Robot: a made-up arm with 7 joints. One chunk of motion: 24 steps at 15 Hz.
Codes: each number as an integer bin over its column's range. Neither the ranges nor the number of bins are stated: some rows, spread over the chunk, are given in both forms.
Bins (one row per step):
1: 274 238 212 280 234 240 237
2: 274 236 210 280 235 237 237
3: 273 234 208 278 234 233 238
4: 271 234 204 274 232 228 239
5: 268 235 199 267 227 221 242
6: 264 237 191 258 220 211 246
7: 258 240 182 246 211 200 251
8: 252 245 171 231 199 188 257
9: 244 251 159 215 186 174 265
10: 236 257 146 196 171 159 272
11: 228 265 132 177 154 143 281
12: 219 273 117 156 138 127 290
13: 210 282 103 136 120 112 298
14: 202 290 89 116 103 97 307
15: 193 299 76 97 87 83 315
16: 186 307 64 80 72 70 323
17: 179 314 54 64 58 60 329
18: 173 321 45 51 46 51 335
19: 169 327 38 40 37 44 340
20: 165 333 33 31 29 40 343
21: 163 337 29 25 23 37 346
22: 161 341 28 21 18 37 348
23: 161 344 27 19 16 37 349
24: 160 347 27 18 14 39 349
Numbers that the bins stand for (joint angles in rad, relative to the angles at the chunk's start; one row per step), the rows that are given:
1: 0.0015 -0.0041 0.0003 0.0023 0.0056 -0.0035 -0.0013
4: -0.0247 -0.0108 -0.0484 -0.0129 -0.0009 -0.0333 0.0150
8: -0.1905 0.0075 -0.2493 -0.1223 -0.1074 -0.1328 0.1623
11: -0.4000 0.0408 -0.4866 -0.2597 -0.2527 -0.2446 0.3586
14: -0.6269 0.0824 -0.7483 -0.4149 -0.4174 -0.3589 0.5713
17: -0.8277 0.1223 -0.9614 -0.5472 -0.5627 -0.4509 0.7512
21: -0.9673 0.1606 -1.1135 -0.6464 -0.6757 -0.5080 0.8903
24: -0.9935 0.1772 -1.1257 -0.6642 -0.7048 -0.5031 0.9148
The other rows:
2: 0.0015 -0.0074 -0.0119 0.0023 0.0088 -0.0110 -0.0013
3: -0.0073 -0.0108 -0.0241 -0.0028 0.0056 -0.0209 0.0068
5: -0.0509 -0.0091 -0.0789 -0.0307 -0.0170 -0.0507 0.0396
6: -0.0858 -0.0058 -0.1276 -0.0536 -0.0396 -0.0756 0.0723
7: -0.1382 -0.0008 -0.1823 -0.0842 -0.0687 -0.1029 0.1132
9: -0.2604 0.0175 -0.3223 -0.1630 -0.1494 -0.1676 0.2277
10: -0.3302 0.0275 -0.4014 -0.2114 -0.1978 -0.2048 0.2850
12: -0.4786 0.0541 -0.5779 -0.3131 -0.3044 -0.2844 0.4322
13: -0.5571 0.0691 -0.6631 -0.3640 -0.3625 -0.3216 0.4977
15: -0.7055 0.0974 -0.8275 -0.4632 -0.4691 -0.3937 0.6367
16: -0.7666 0.1107 -0.9005 -0.5065 -0.5175 -0.4260 0.7022
18: -0.8801 0.1340 -1.0161 -0.5803 -0.6015 -0.4732 0.8003
19: -0.9150 0.1439 -1.0587 -0.6082 -0.6305 -0.4906 0.8412
20: -0.9499 0.1539 -1.0892 -0.6311 -0.6564 -0.5006 0.8658
22: -0.9848 0.1672 -1.1196 -0.6566 -0.6919 -0.5080 0.9067
23: -0.9848 0.1722 -1.1257 -0.6617 -0.6983 -0.5080 0.9148

